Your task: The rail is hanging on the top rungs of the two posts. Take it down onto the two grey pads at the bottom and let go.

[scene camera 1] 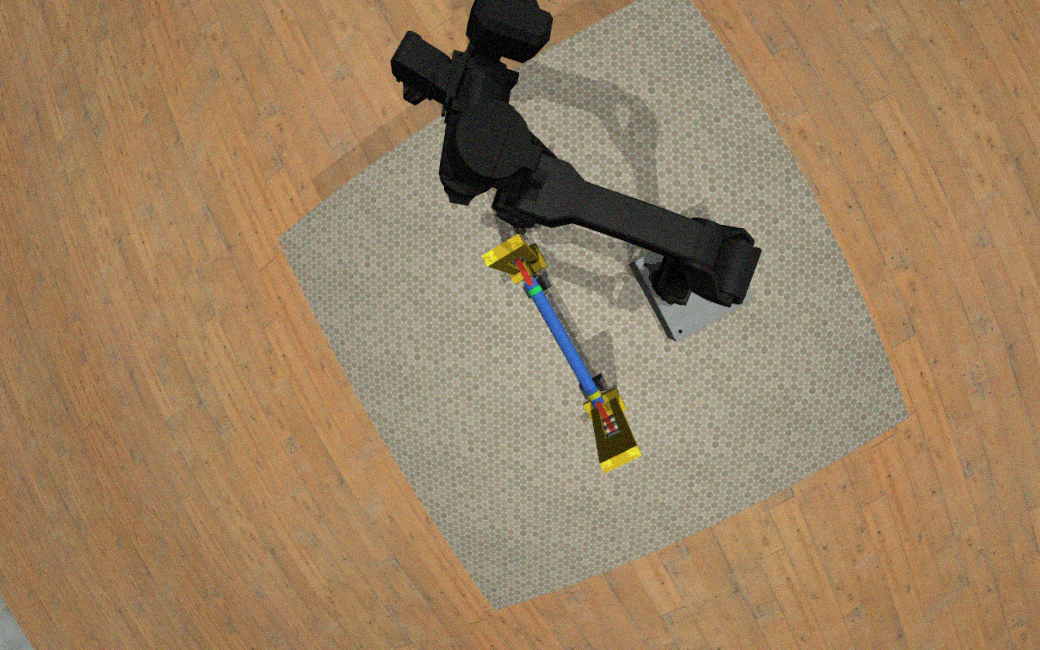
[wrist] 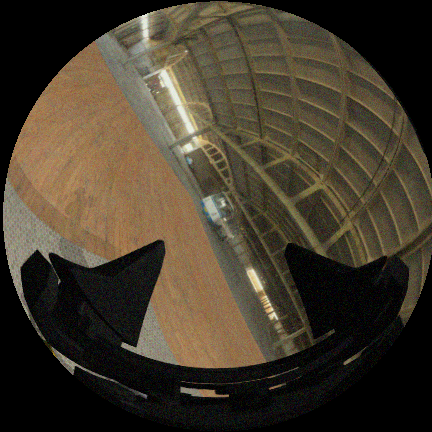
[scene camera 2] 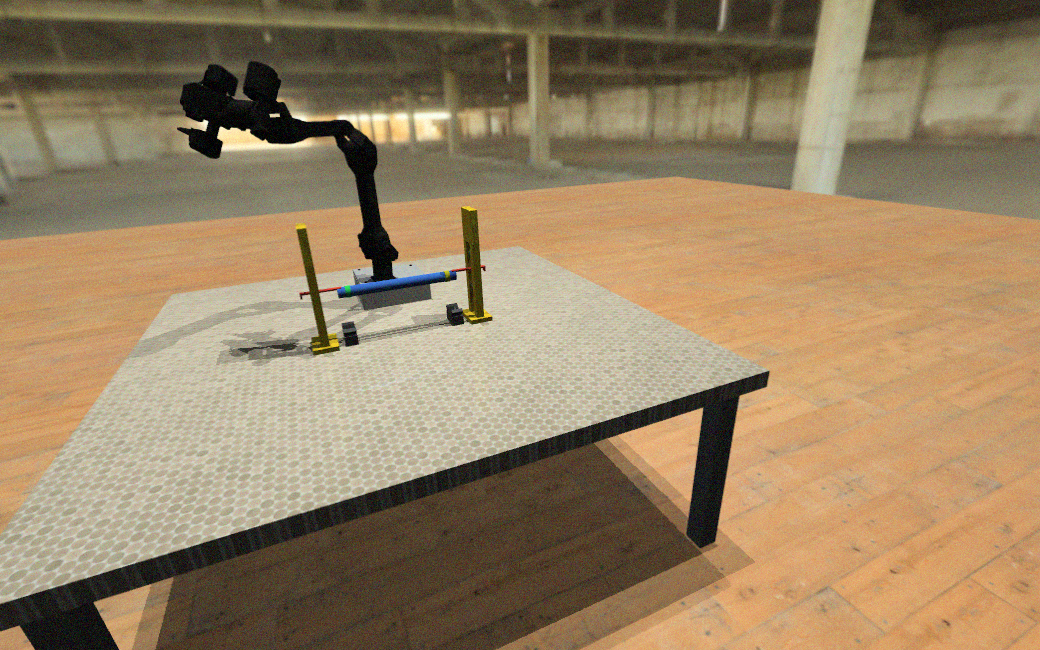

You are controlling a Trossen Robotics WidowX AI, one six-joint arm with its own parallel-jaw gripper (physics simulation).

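Pixels of known places: gripper, between the fingertips: (wrist: pixel 227 249); arm's base, origin of its link: (scene camera 1: pixel 667 281) (scene camera 2: pixel 383 278).
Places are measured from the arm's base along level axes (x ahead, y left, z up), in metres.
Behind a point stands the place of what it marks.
Note:
The rail (scene camera 1: pixel 563 341) {x 0.259, y -0.024, z 0.070 m} (scene camera 2: pixel 398 284) {x 0.272, y -0.022, z 0.058 m}, a blue tube with thin red ends, hangs well above the table between two yellow posts. Its green-banded end is at one post (scene camera 1: pixel 503 253) {x 0.246, y -0.212, z 0.226 m} (scene camera 2: pixel 309 279) {x 0.278, y -0.224, z 0.109 m}, its yellow-banded end at the other post (scene camera 1: pixel 619 458) {x 0.276, y 0.179, z 0.226 m} (scene camera 2: pixel 472 264) {x 0.302, y 0.170, z 0.085 m}. The rungs are too small to make out clearly. Two dark grey pads stand low beside the post feet: one pad (scene camera 2: pixel 349 333) {x 0.272, y -0.159, z -0.044 m} by the left post in scene camera 2, the other pad (scene camera 2: pixel 454 313) {x 0.297, y 0.110, z -0.041 m} by the right post. My gripper (wrist: pixel 227 249) {x 0.071, y -0.392, z 0.477 m} is open and empty, high above and away from the rail; its fingers are spread in the wrist view.
The posts stand on a patterned table (scene camera 1: pixel 429 321) {x 0.529, y -0.241, z -0.075 m} (scene camera 2: pixel 383 398) {x 0.575, y -0.155, z -0.075 m}. The arm's grey base plate (scene camera 1: pixel 694 318) {x -0.007, y 0.104, z -0.006 m} (scene camera 2: pixel 394 296) {x 0.047, y 0.015, z -0.047 m} sits behind the rail in scene camera 2. The arm reaches up and left from it there. Wooden floor (scene camera 1: pixel 153 344) (scene camera 2: pixel 843 306) surrounds the table.

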